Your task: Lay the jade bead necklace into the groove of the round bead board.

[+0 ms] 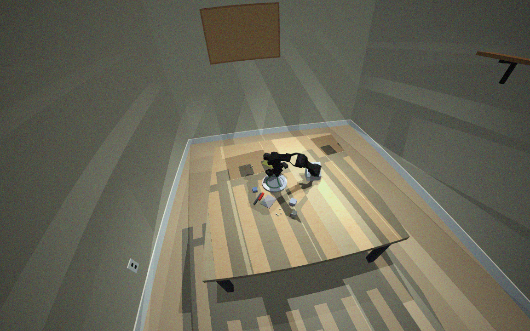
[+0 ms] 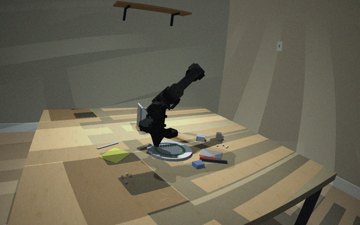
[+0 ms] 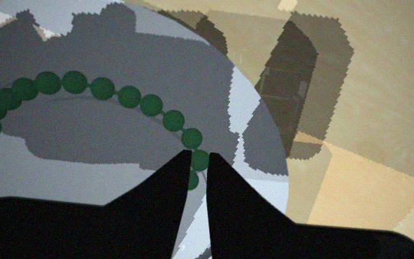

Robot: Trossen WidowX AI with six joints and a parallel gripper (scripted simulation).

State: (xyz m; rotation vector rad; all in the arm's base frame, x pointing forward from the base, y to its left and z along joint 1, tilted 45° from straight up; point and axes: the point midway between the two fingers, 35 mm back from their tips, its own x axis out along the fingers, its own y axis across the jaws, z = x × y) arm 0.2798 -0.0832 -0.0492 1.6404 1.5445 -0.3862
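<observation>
Now: gripper tip 50 mm to the right of the round grey bead board, 40 mm short of it and 10 mm above it. Also, from my gripper tip: grey rod 200 mm to the right, 100 mm behind, 10 mm below; then yellow sheet 200 mm to the right, 10 mm below, 10 mm ahead; then blue block 210 mm ahead, 80 mm to the left, 10 mm below.
</observation>
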